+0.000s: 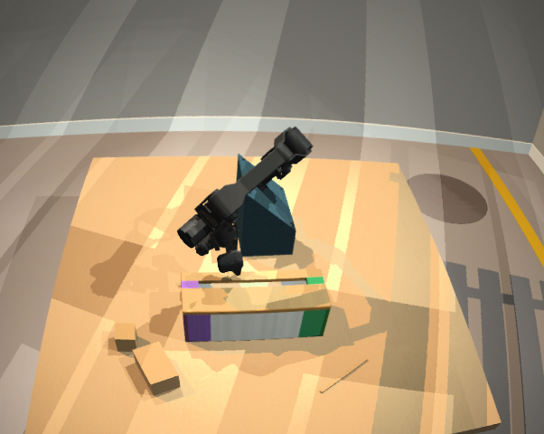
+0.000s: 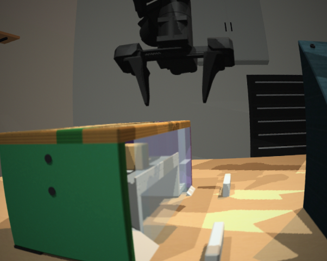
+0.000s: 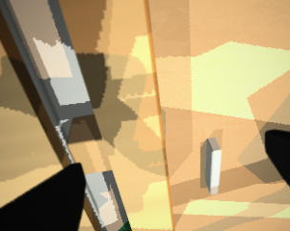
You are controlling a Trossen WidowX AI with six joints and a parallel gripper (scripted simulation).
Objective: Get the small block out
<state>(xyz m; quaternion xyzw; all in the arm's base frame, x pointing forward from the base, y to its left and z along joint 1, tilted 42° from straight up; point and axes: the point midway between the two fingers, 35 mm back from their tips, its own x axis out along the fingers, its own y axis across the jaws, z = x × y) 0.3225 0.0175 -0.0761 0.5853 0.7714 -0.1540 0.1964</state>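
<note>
The box lies 3 cm ahead of my gripper tip, 4 cm to the left of it and 9 cm below it. From my gripper tip the other things lie so: thin rod 24 cm ahead, 31 cm to the left, 15 cm below; then block 4 cm ahead, 5 cm to the left, 7 cm below.
</note>
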